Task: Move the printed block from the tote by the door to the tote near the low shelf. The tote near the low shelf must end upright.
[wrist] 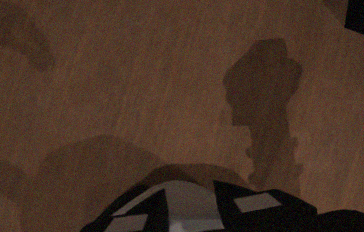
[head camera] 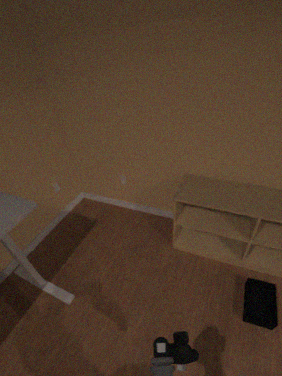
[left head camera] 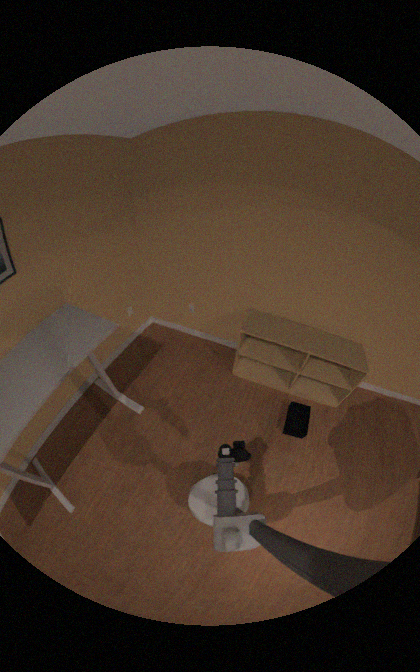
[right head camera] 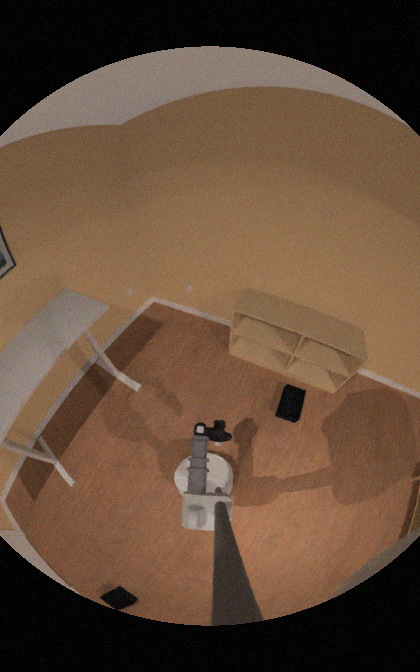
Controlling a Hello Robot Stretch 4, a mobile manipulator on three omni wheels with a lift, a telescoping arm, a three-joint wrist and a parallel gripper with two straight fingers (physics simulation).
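Places are measured from the robot's base along level axes (x ahead, y left, z up), in millimetres.
Where they show: gripper, fingertip midpoint: (wrist: pixel 191 200).
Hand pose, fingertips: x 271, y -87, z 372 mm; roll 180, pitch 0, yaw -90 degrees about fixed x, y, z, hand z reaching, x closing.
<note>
After its pixels a point has its place.
My gripper (head camera: pixel 180 350) (left head camera: pixel 239 451) (right head camera: pixel 218 431) (wrist: pixel 192 213) {x 271, y -87, z 372 mm} is shut on the printed block (wrist: pixel 187 196) {x 191, y -77, z 116 mm}, a light grey piece that shows between the black fingers at the bottom of the wrist view. It hangs over bare wooden floor. The black tote near the low shelf (head camera: pixel 260 303) {x 636, y -764, z -24 mm} (left head camera: pixel 296 420) {x 634, y -757, z -24 mm} (right head camera: pixel 290 403) (wrist: pixel 356 15) {x 547, y -593, z 18 mm} stands upright on the floor ahead and to the right of the gripper, just in front of the low shelf (head camera: pixel 231 193) {x 1225, y -620, z 583 mm} (left head camera: pixel 305 335) {x 1155, y -763, z 583 mm} (right head camera: pixel 300 317). The other black tote (right head camera: pixel 118 597) lies far behind me.
A white desk (head camera: pixel 13 208) {x 830, y 735, z 923 mm} (left head camera: pixel 45 345) {x 658, y 1106, z 923 mm} (right head camera: pixel 40 335) with angled legs stands along the left wall. The walls meet in a corner ahead, with a white baseboard. A framed picture (left head camera: pixel 5 255) {x 867, y 1445, z 1537 mm} hangs on the left wall.
</note>
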